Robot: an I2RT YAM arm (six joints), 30 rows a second.
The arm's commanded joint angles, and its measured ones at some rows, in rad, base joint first. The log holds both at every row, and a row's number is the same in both.
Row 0, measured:
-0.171 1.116 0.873 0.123 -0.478 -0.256
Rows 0 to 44, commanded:
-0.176 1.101 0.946 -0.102 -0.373 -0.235
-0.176 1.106 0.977 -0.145 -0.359 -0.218
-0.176 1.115 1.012 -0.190 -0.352 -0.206
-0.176 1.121 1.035 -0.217 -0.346 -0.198
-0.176 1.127 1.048 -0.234 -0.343 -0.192
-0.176 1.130 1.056 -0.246 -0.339 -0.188
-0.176 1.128 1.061 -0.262 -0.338 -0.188
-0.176 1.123 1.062 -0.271 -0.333 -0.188
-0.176 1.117 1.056 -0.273 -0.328 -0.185
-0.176 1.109 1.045 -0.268 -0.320 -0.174
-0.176 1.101 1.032 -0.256 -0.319 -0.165
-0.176 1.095 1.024 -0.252 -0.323 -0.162
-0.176 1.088 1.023 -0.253 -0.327 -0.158
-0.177 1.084 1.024 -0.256 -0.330 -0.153
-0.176 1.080 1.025 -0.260 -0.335 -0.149
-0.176 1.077 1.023 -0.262 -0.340 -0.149
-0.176 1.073 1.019 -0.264 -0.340 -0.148
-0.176 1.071 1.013 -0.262 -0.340 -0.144
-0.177 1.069 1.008 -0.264 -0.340 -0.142
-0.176 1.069 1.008 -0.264 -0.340 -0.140
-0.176 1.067 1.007 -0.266 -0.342 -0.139
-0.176 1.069 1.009 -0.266 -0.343 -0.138
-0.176 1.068 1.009 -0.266 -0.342 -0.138
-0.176 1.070 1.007 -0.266 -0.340 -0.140
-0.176 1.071 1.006 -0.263 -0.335 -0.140
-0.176 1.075 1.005 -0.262 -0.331 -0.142
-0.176 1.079 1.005 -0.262 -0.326 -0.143
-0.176 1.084 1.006 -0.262 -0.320 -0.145
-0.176 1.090 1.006 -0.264 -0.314 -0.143
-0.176 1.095 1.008 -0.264 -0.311 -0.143
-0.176 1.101 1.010 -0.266 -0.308 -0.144
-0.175 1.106 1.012 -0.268 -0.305 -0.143
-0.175 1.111 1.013 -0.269 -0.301 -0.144
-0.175 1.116 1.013 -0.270 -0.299 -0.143
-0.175 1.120 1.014 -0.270 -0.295 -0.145
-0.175 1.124 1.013 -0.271 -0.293 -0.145
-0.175 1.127 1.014 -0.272 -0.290 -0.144
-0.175 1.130 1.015 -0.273 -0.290 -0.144
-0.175 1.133 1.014 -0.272 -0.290 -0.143
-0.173 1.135 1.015 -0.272 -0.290 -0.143
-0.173 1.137 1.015 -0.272 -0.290 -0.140
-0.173 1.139 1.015 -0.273 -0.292 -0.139
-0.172 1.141 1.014 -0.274 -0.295 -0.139
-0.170 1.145 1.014 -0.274 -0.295 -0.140
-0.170 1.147 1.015 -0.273 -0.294 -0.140
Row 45, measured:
-0.171 1.139 1.019 -0.256 -0.309 -0.160
